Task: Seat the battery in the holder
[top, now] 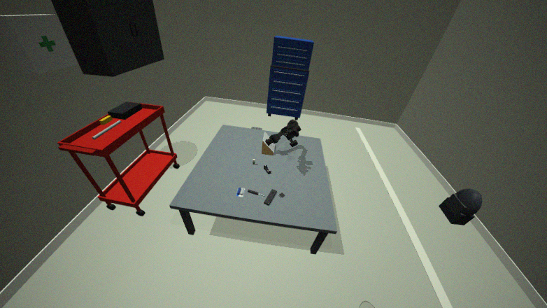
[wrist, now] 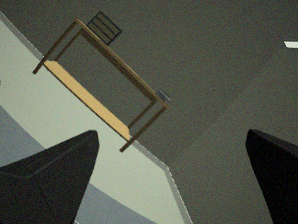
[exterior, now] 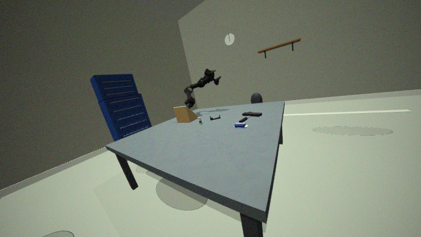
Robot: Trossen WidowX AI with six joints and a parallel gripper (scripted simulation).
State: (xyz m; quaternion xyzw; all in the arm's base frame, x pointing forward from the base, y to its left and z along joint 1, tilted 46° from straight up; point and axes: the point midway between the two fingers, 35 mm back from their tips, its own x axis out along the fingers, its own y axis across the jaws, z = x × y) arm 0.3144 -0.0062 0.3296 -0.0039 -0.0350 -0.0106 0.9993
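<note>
Right now the battery is 380 mm below my gripper tip, 310 mm to the right of it and 60 mm behind it. From my gripper tip the other things lie so: dark screwdriver: 400 mm below, 290 mm ahead, 160 mm to the right; then dark battery door: 410 mm below, 240 mm ahead, 40 mm to the left; then white blister card: 400 mm below, 310 mm ahead, 300 mm to the right.
</note>
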